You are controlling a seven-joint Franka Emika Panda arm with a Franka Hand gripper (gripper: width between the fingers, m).
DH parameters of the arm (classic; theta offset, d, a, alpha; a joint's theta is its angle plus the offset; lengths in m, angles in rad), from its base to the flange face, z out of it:
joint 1: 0 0.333 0 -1.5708
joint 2: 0 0 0 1.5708
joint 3: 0 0.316 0.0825 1.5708
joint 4: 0 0 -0.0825 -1.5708
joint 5: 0 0.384 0 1.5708
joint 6: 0 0 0.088 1.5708
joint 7: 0 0.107 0 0
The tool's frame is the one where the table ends.
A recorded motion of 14 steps. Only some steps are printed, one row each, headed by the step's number.
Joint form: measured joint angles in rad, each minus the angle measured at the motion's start. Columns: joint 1, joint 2, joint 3, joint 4, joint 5, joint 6, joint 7.
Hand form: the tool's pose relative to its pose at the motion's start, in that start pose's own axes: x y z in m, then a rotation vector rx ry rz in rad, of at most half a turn. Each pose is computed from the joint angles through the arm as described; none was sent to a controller.
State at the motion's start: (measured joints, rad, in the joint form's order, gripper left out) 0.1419 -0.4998 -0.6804 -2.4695 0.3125 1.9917 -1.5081
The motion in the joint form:
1: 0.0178 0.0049 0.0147 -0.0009 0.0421 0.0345 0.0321
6: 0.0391 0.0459 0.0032 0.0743 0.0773 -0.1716 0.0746
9: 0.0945 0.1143 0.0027 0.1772 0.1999 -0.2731 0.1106
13: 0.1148 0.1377 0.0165 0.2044 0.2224 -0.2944 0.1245
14: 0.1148 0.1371 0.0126 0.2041 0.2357 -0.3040 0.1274
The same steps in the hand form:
1: 0.0137 0.0015 0.0048 -0.0158 0.0273 0.0252
6: 0.0270 -0.0043 0.0041 0.1542 0.0287 0.0664
9: 0.0688 0.0029 0.0010 0.2405 0.0917 0.0884
13: 0.0865 0.0028 0.0059 0.2668 0.0860 0.0809
14: 0.0862 0.0020 0.0055 0.2774 0.0993 0.0894

